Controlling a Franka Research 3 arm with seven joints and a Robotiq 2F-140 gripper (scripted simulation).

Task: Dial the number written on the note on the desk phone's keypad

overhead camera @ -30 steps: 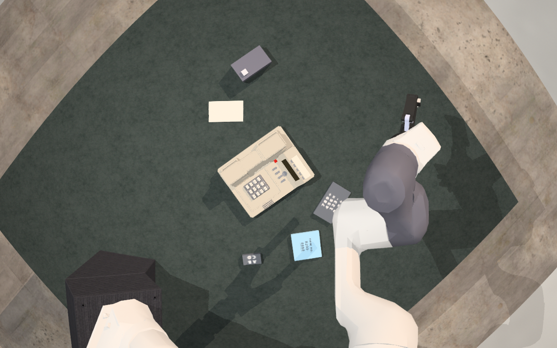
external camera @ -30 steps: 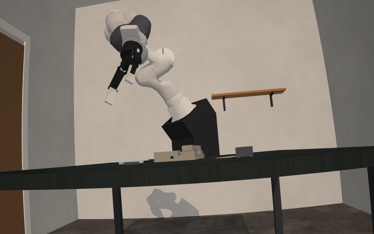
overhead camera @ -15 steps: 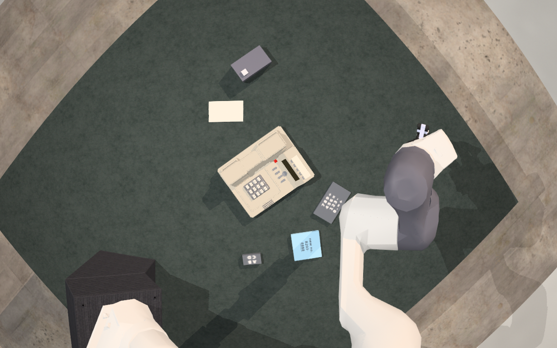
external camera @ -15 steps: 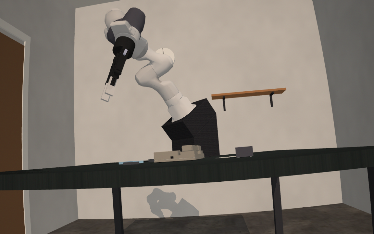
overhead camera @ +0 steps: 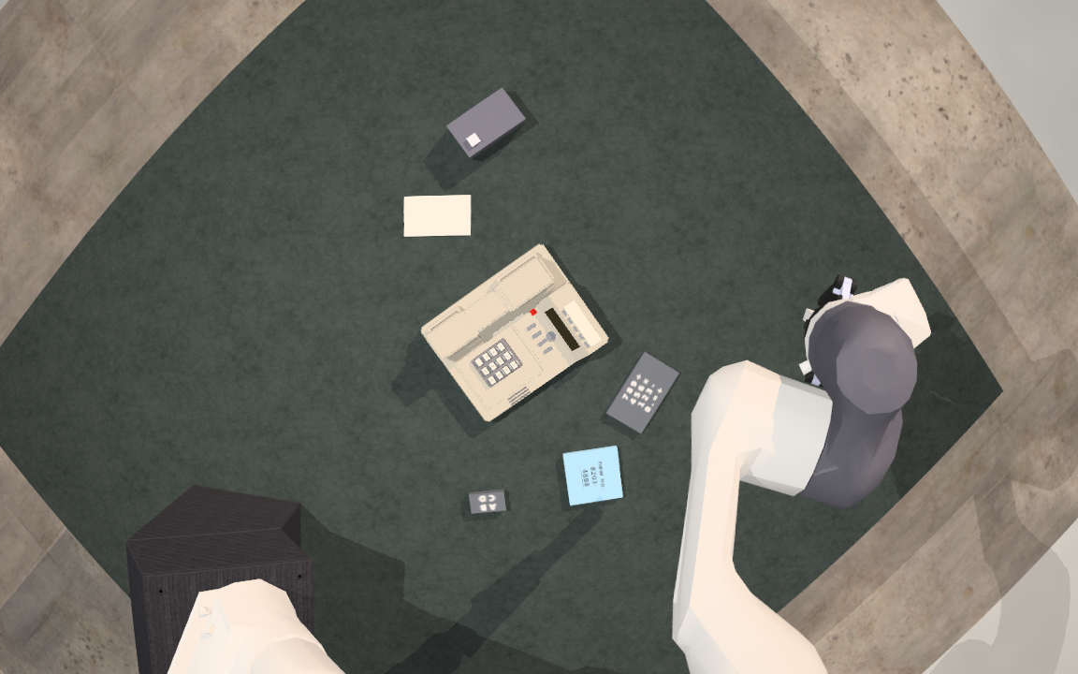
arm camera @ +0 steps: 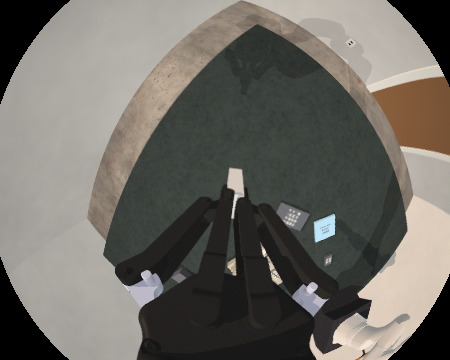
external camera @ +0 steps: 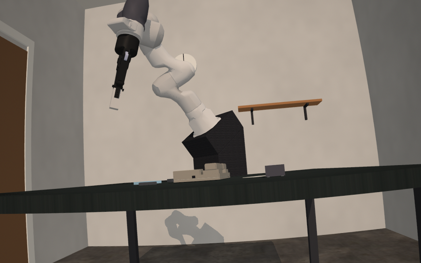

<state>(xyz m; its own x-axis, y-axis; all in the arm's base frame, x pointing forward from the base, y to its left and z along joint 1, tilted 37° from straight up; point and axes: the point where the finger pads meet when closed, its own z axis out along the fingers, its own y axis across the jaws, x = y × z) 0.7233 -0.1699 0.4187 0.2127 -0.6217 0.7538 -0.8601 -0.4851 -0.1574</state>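
Right now my hand is 330 mm to the right of the handset, 250 mm past it and 230 mm above it. The rest, counted from my hand: light blue note: 370 mm behind, 270 mm below, 50 mm to the left; blank cream card: 470 mm to the left, 270 mm below, 180 mm behind; dark grey keypad card: 270 mm below, 220 mm behind, 70 mm to the left.
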